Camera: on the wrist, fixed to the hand. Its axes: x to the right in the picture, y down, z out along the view.
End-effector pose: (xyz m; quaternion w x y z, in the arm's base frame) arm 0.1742 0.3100 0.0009 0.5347 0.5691 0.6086 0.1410
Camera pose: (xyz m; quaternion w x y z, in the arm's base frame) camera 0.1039 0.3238 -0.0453 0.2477 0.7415 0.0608 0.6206
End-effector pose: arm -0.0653 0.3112 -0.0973 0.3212 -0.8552 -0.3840 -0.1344
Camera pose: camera -0.1038 0.3274 -0.0230 0.2669 -0.8735 0.4067 -0.0172
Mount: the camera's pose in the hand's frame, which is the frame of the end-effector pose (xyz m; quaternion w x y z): 0.0189 -0.0698 -0.0451 0.6789 -0.1136 0.1304 0.7136
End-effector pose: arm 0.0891 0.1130 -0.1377 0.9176 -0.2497 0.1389 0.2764
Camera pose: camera 0.1394 0.0467 -0.1562 0.3792 -0.2107 0.3607 0.8256
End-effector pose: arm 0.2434 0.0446 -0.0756 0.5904 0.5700 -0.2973 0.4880
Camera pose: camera 0.3046 0.1013 -0.0930 0.1561 0.0441 -0.5870 0.7932
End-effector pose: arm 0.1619 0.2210 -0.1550 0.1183 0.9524 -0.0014 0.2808
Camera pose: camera 0.1585 0.3003 -0.1238 0.0117 -0.5955 0.6971 -0.3991
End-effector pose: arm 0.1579 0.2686 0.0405 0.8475 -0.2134 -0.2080 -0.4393
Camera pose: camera 0.1171 0.1951 0.0261 0.8917 -0.3323 0.1715 0.2551
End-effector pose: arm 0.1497 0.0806 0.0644 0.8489 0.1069 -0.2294 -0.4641
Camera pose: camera 0.1289 0.0252 0.0030 0.9495 -0.1270 -0.0686 0.2786
